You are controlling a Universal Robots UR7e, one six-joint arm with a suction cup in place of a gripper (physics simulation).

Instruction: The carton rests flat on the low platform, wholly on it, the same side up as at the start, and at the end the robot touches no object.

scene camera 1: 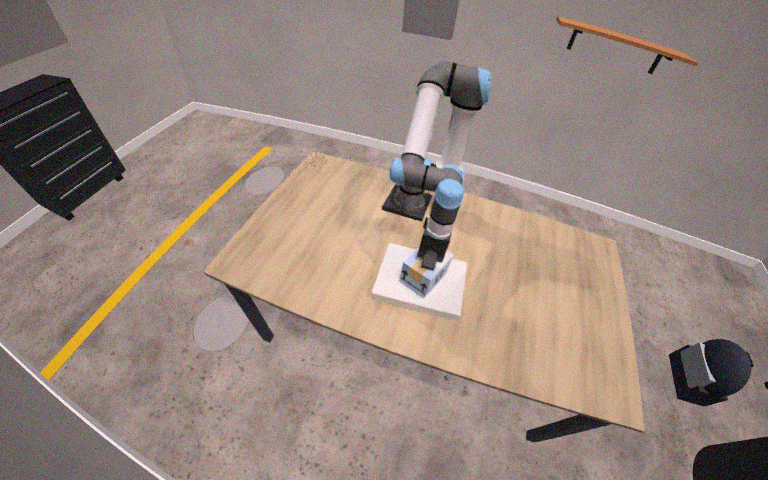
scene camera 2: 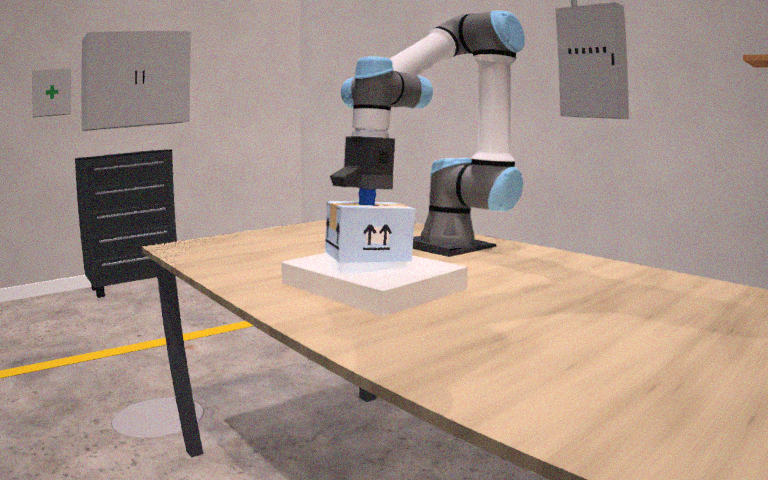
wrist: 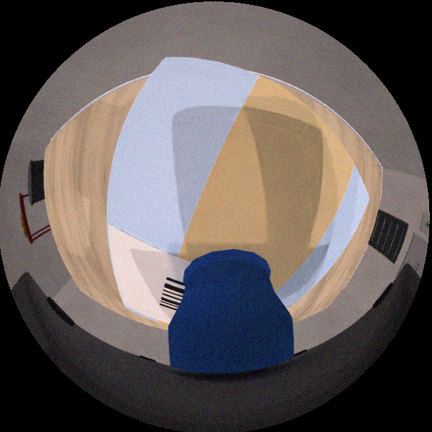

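Seen in the pictures: hand, its tool point: (scene camera 2: 366, 210); arm's base, origin of its link: (scene camera 1: 409, 202) (scene camera 2: 447, 241).
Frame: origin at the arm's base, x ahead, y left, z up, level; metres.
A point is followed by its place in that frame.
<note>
The light blue carton (scene camera 1: 433, 281) {x 0.485, y 0.186, z 0.125 m} (scene camera 2: 351, 240) {x 0.495, y 0.183, z 0.099 m} (wrist: 150, 150), with tan tape and a white barcode label on top, is upright, its printed arrows pointing up. It is at the low white platform (scene camera 1: 387, 283) {x 0.483, y 0.033, z 0.031 m} (scene camera 2: 430, 274) {x 0.390, y 0.293, z 0.031 m}, turned at an angle to it, and its outline lies within the platform's top. Its underside is level and touches the platform or is very close above it; I cannot tell whether a thin gap remains. My blue suction cup (scene camera 2: 367, 202) (wrist: 232, 256) is pressed to the carton's top and holds it. The wrist housing hides the cup in scene camera 1.
The platform stands on the wooden table (scene camera 1: 543, 339) {x 0.511, y 0.642, z -0.017 m} (scene camera 2: 538, 350) {x 0.485, y 0.609, z -0.017 m}. The arm's base (scene camera 1: 406, 204) {x 0.067, y -0.001, z 0.043 m} (scene camera 2: 450, 240) {x 0.052, y 0.054, z 0.017 m} is on the table behind the carton. A dark drawer cabinet (scene camera 1: 62, 141) (scene camera 2: 127, 217) stands off the table, and a black helmet-like object (scene camera 1: 727, 367) is beyond its right end.
</note>
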